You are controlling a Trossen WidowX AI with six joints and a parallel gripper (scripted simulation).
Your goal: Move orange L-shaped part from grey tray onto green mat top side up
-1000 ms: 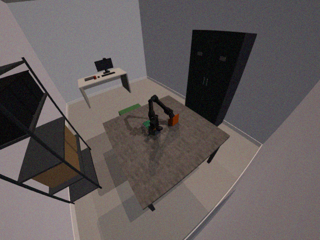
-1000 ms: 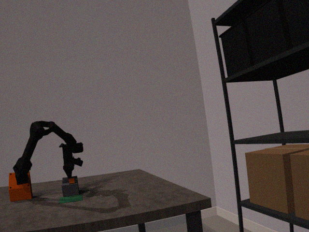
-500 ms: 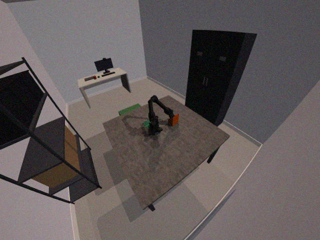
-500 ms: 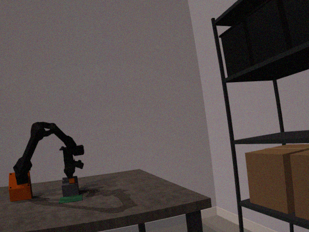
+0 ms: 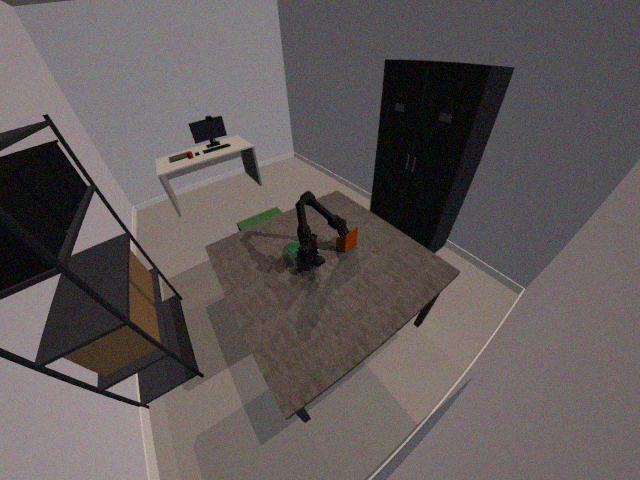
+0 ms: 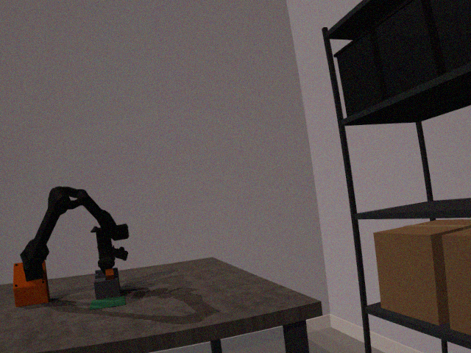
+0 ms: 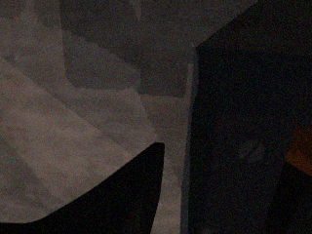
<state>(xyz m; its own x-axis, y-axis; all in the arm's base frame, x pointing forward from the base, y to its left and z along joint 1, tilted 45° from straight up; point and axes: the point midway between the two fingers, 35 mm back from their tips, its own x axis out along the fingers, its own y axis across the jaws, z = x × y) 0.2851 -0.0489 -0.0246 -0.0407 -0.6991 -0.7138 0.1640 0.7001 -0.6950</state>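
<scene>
Right now my gripper tip is 2 cm past the orange L-shaped part and 4 cm to the left of it. From my gripper tip the other things lie so: green mat (4 cm behind, 22 cm to the right, 6 cm below).
</scene>
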